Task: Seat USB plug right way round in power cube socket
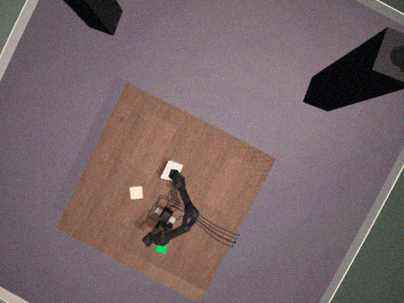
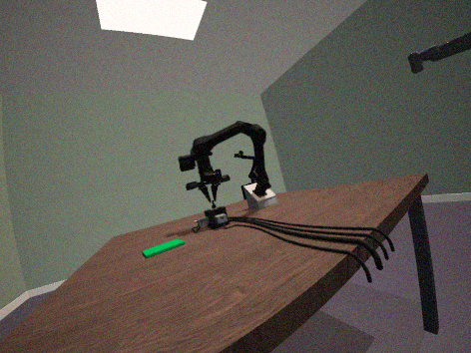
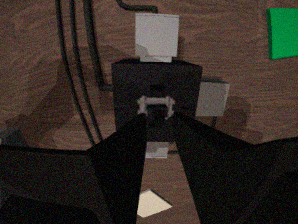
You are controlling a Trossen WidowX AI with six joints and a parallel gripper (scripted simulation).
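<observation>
Now: the USB socket 40 mm below my gripper tip. From my gripper tip the other things lie so: green flat block (250 mm ahead, 50 mm to the left, 100 mm below); USB plug (20 mm below); pale square block (70 mm behind, 280 mm to the right, 100 mm below).
</observation>
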